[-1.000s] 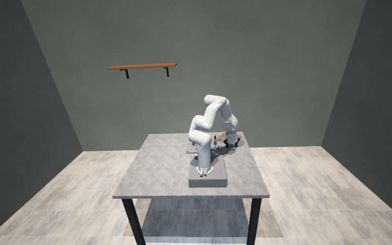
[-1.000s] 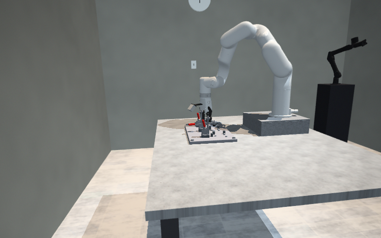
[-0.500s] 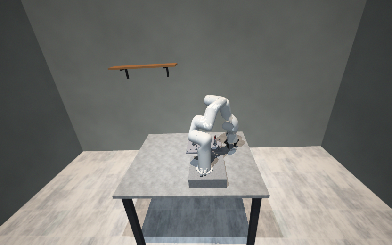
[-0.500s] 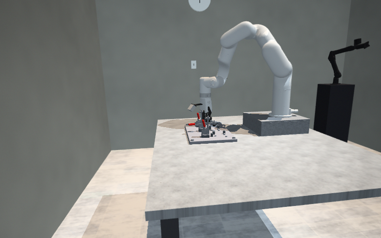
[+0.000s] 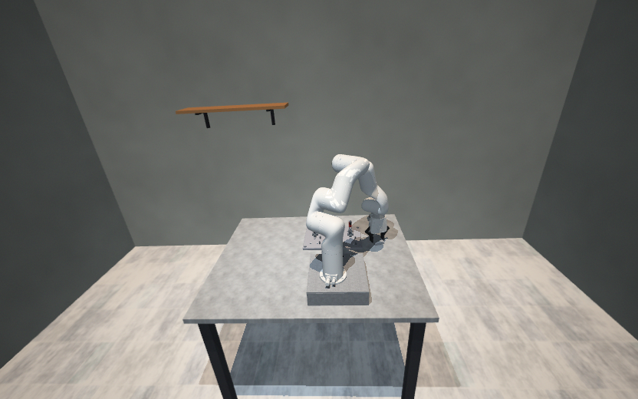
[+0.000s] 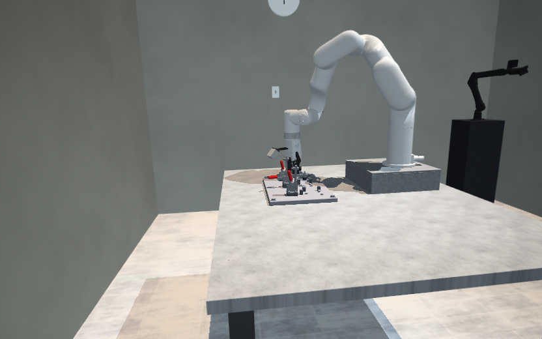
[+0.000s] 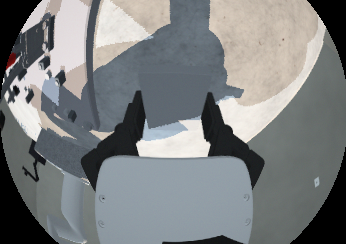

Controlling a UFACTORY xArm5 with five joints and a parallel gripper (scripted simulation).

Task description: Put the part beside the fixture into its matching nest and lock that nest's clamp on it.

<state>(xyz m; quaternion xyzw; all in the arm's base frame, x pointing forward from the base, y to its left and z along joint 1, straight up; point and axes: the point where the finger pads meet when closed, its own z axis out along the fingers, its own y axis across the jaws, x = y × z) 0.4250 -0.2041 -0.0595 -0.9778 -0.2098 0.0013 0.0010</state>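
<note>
Now: the grey block part 10 mm below my hand. The rest, counted from my hand: grey fixture plate 270 mm to the left, 10 mm below.
</note>
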